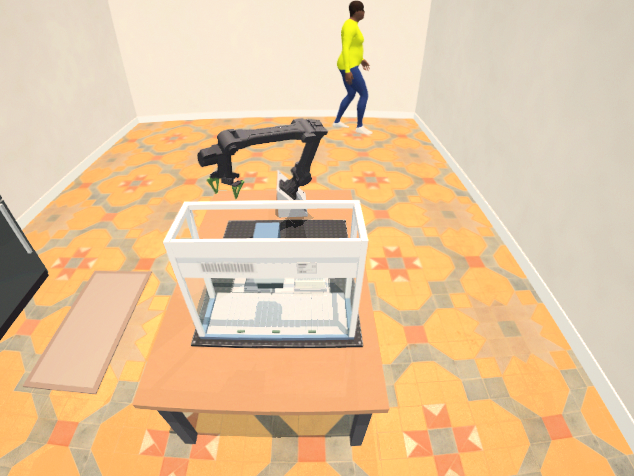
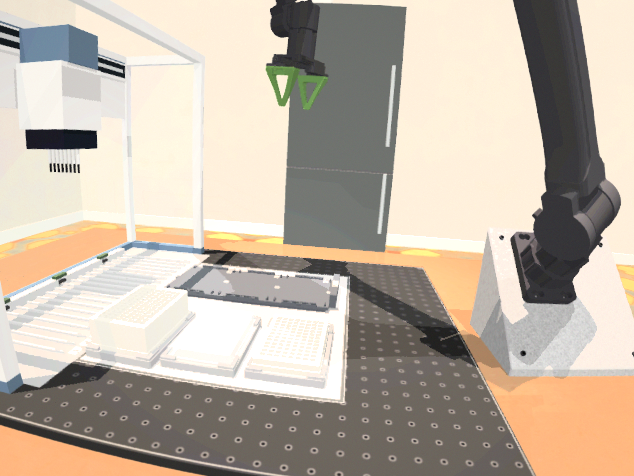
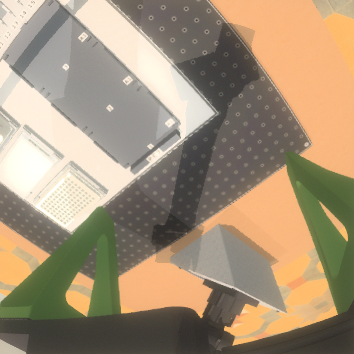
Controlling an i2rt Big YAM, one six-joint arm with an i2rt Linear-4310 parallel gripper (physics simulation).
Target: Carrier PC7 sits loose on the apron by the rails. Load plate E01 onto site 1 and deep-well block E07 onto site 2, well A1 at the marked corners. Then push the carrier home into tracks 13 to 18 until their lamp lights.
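Seen in the pictures: gripper, fingertip midpoint: (image 1: 226,196) (image 2: 294,108) (image 3: 193,188); arm's base, link origin: (image 1: 286,190) (image 2: 539,269) (image 3: 231,289).
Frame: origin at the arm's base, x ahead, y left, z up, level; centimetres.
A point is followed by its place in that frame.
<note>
My gripper (image 1: 225,195) @[x 43.2, y -24.2, z 24.0 cm] (image 2: 294,107) @[x 43.2, y -24.2, z 24.0 cm] (image 3: 193,188) @[x 43.2, y -24.2, z 24.0 cm] is open and empty, high above the deck. The dark grey carrier PC7 (image 2: 256,287) @[x 47.7, y -10.6, z -10.5 cm] (image 3: 90,95) @[x 47.7, y -11.1, z -10.5 cm] lies flat on the white apron (image 3: 197,107) @[x 32.6, y -21.3, z -11.5 cm], one end near the numbered tracks (image 2: 97,286) @[x 78.8, y -6.6, z -11.5 cm]. No plate shows on its sites; small A1 marks run along one long edge. Beside it, three pale items stand in a row: a tall deep-well block (image 2: 138,320) @[x 58.6, y 13.8, z -6.2 cm] nearest the tracks, a smooth flat-topped item (image 2: 207,338) @[x 50.0, y 11.8, z -8.9 cm] (image 3: 27,162) @[x 49.6, y 6.7, z -8.9 cm] in the middle, and a low many-welled plate (image 2: 291,340) @[x 38.9, y 10.4, z -9.0 cm] (image 3: 70,200) @[x 38.1, y 8.6, z -9.1 cm] at the outer end. Their codes are not readable.
A white frame (image 1: 266,249) @[x 89.1, y -5.1, z 33.6 cm] encloses the tracks. A pipetting head (image 2: 61,97) @[x 78.3, y -0.3, z 22.9 cm] with thin tips hangs over them. The arm's grey base block (image 2: 496,302) @[x 7.9, y 2.7, z -5.0 cm] (image 3: 225,255) @[x 7.9, y -5.1, z -3.0 cm] stands beyond the perforated black board (image 2: 409,409) @[x 24.5, y 19.8, z -11.5 cm]. A person (image 1: 350,56) is near the back wall.
</note>
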